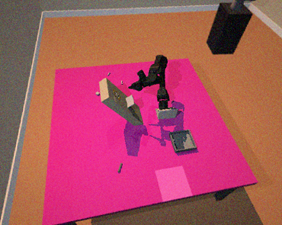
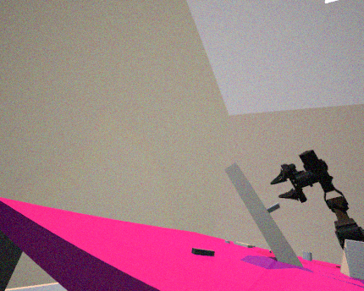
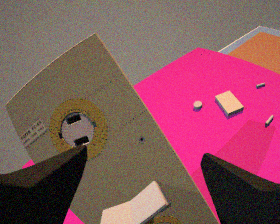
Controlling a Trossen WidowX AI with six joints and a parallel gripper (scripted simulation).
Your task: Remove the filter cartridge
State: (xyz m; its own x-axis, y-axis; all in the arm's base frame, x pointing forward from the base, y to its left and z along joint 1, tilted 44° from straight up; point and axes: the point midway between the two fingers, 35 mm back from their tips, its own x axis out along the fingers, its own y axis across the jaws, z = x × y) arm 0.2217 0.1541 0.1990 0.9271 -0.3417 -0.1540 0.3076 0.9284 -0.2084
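My gripper tip is now 11 cm short of the grey round filter cartridge, 7 cm to the right of it and 2 cm above it. Round my gripper tip: small dark stick (47 cm to the left, 26 cm below, 10 cm ahead); then dark tray (35 cm behind, 31 cm to the left, 26 cm below); then tan service panel (9 cm below, 6 cm to the left, 6 cm ahead).
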